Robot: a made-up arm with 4 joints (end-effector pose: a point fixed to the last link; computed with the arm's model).
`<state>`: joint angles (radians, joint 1 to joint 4).
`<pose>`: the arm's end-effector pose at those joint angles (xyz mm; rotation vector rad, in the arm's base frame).
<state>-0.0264 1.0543 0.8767 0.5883</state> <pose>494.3 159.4 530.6 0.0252 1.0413 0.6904</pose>
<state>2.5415 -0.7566 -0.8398 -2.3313</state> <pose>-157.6 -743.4 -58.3 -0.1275 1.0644 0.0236</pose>
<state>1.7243 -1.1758 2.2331 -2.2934</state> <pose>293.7 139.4 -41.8 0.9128 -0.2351 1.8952</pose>
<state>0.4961 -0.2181 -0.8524 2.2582</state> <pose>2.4 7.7 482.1 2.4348 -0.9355 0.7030</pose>
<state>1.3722 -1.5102 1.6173 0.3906</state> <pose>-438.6 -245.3 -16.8 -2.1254 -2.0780 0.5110</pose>
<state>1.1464 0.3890 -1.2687 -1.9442</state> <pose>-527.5 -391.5 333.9 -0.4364 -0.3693 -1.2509</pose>
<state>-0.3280 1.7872 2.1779 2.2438</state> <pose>-25.5 289.0 257.2 -0.3515 1.1060 -0.9492</pose>
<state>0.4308 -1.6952 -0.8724 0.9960</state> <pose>-367.2 91.5 558.7 0.3461 -1.0360 -1.2997</pose>
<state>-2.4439 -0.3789 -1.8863 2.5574</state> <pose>-38.3 -66.6 -175.2 -0.2787 1.3323 1.3158</pose>
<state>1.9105 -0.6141 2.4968 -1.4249</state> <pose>294.6 356.5 90.6 0.9683 0.0216 2.5088</pose>
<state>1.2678 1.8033 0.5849 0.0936</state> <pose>373.2 -376.7 830.6 0.4585 -0.6183 1.6765</pose>
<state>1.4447 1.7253 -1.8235 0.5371</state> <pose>465.6 -177.9 197.4 -1.7719 1.7822 -0.5154</pose>
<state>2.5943 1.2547 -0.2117 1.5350</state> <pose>221.1 -259.3 -11.1 -1.6905 0.9174 -1.1458</pose>
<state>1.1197 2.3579 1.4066 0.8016</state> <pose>123.5 39.0 810.4 -0.2351 0.2996 1.6656</pose>
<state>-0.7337 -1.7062 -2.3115 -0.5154</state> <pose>-319.6 344.1 -350.4 2.0097 1.7763 0.6651</pose>
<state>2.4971 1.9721 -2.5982 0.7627</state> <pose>402.5 -253.2 250.2 -0.2146 1.0996 0.5570</pose>
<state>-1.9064 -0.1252 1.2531 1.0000</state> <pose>118.9 323.2 286.2 -0.7034 0.0402 -1.2865</pose>
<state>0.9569 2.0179 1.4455 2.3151</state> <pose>-75.3 -42.5 493.4 1.0378 1.6045 0.6499</pose>
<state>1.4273 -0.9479 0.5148 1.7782</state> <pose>-82.7 -247.9 208.0 -2.4690 -0.4209 1.3670</pose>
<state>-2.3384 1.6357 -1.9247 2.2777</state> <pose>-15.9 65.8 -99.0 1.4779 1.7282 0.3401</pose>
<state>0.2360 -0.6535 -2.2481 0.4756</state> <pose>-422.5 -102.8 202.4 -0.3136 -2.1053 -0.0867</pose>
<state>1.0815 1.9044 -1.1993 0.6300</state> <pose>458.9 -223.5 437.1 -2.0396 1.4445 -1.7914</pose>
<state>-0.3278 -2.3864 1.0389 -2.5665</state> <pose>-213.1 -112.5 674.9 -0.6312 1.9513 -0.4536</pose>
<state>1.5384 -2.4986 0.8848 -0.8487</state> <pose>-615.0 -627.5 232.4 1.3900 2.4588 -0.5518</pose>
